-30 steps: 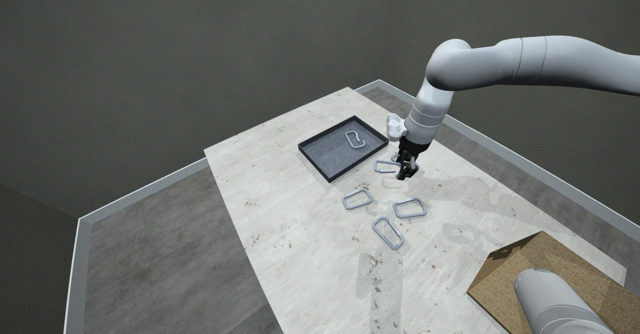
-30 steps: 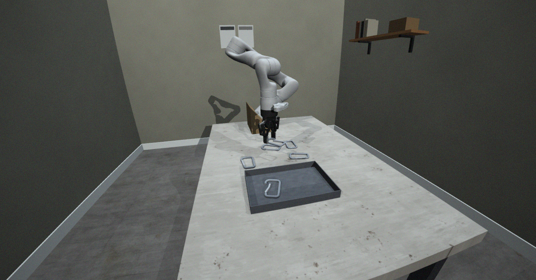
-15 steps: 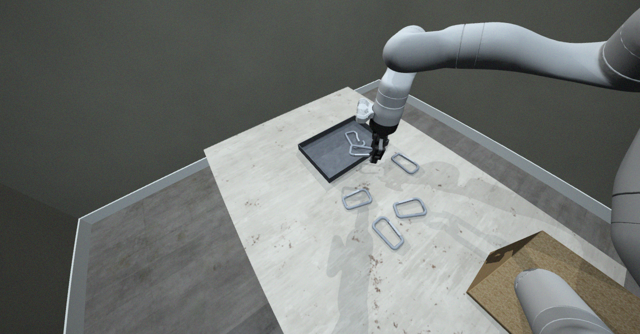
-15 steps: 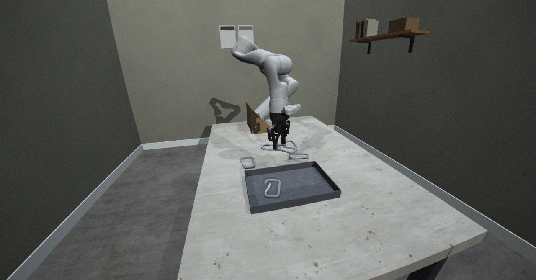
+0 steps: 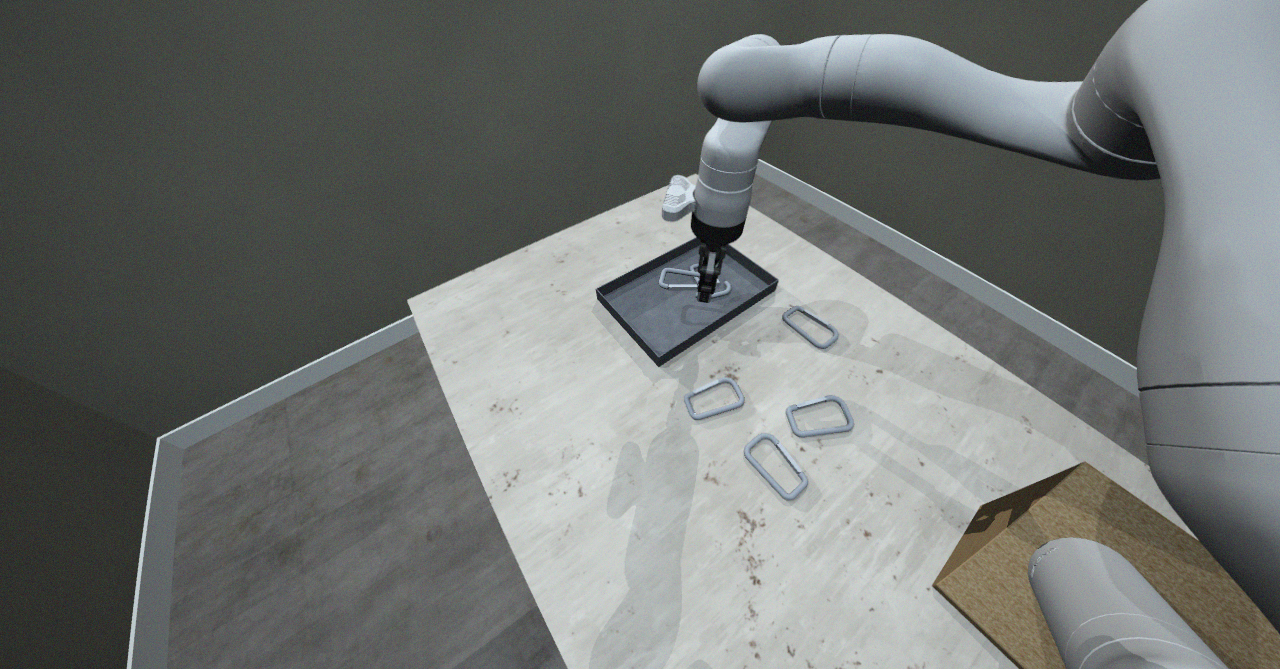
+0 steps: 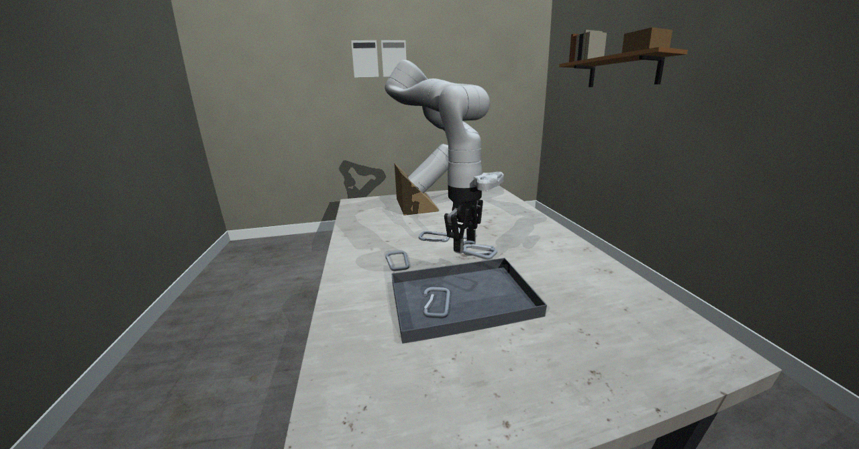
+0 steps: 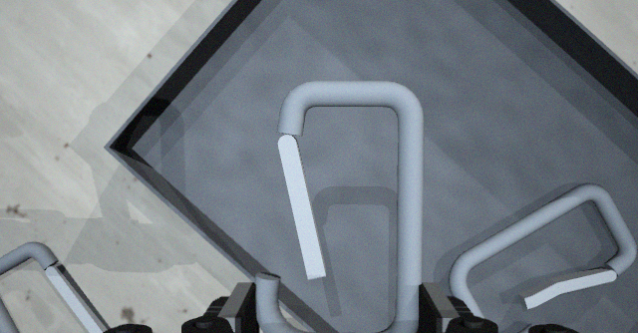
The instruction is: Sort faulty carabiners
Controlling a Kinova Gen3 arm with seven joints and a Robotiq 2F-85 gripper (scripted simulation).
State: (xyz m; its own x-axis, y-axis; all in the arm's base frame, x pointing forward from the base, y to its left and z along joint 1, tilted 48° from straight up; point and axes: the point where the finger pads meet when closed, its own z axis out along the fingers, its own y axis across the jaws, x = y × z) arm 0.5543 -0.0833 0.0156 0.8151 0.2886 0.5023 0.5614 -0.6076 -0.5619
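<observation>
Now: hand 7 cm short of the grey tray, 4 cm to the left of it and 10 cm above it.
</observation>
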